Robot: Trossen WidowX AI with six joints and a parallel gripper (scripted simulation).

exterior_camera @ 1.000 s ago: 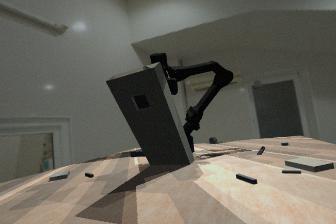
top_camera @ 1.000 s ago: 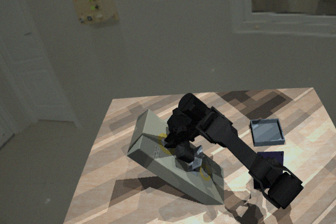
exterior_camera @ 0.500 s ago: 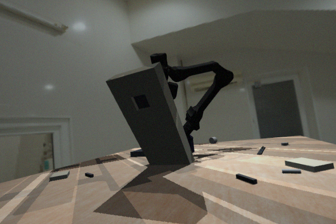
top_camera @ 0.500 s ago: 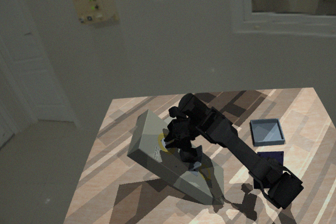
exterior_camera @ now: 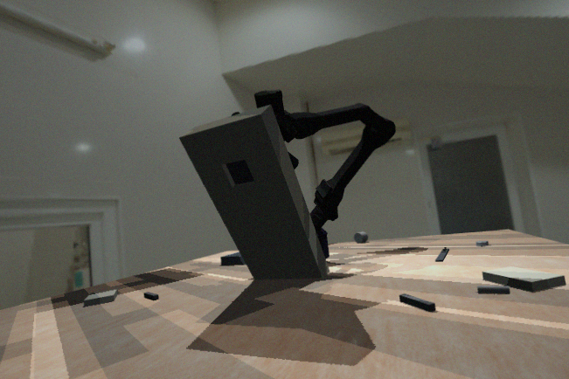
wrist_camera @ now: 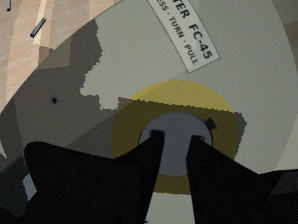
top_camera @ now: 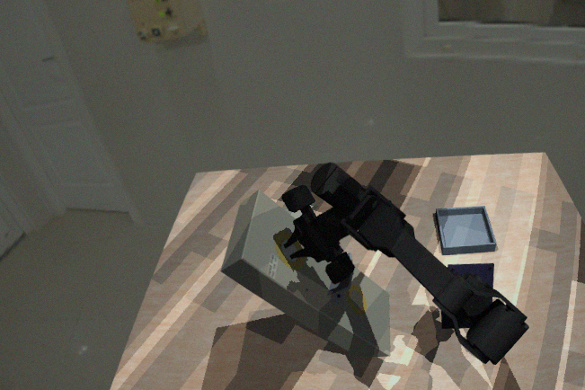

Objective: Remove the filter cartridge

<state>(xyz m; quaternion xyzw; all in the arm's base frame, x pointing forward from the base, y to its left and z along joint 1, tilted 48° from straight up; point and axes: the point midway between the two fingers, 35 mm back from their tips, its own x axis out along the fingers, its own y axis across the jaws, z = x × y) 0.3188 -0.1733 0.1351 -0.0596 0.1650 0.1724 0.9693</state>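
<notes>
Now: gripper tip 10 mm short of the filter cartridge and 10 mm above it. Also, from my gripper tip: blue-grey tray: 440 mm behind, 260 mm to the right, 260 mm below.
</notes>
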